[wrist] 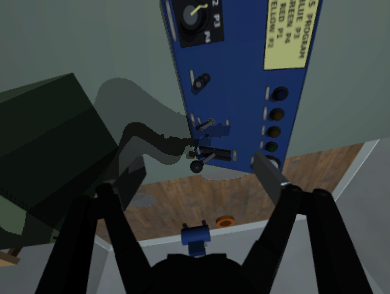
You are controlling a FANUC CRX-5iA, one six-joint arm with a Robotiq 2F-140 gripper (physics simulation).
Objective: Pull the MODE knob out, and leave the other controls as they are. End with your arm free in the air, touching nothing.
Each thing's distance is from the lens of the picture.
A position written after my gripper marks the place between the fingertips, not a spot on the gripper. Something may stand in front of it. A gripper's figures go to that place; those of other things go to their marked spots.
my gripper (198, 163): 19 cm
blue control panel (256, 65): 36 cm
